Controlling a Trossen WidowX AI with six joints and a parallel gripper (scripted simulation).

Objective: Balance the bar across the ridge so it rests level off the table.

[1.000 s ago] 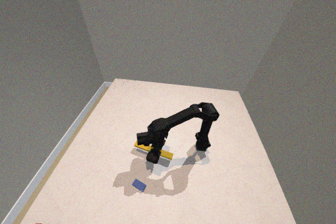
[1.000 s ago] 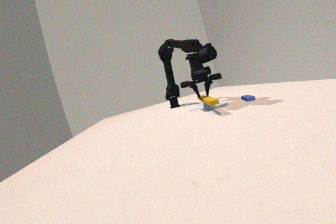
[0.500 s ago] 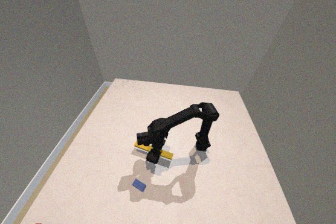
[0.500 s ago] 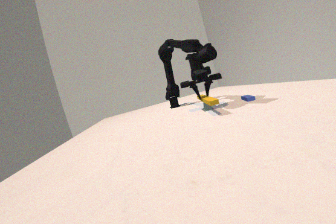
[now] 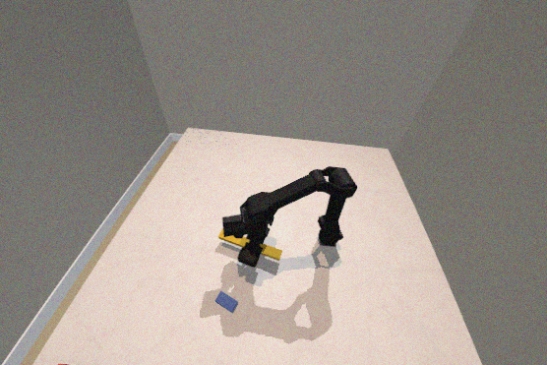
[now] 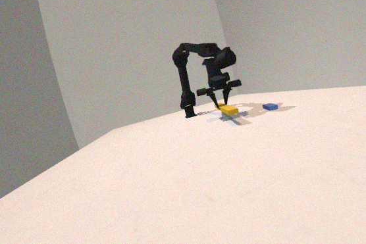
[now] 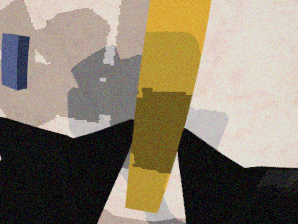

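Right now the yellow bar is 3 cm ahead of my gripper tip and 1 cm to the right of it. The rest, counted from my gripper tip: blue block 18 cm to the left, 7 cm ahead, 4 cm below.
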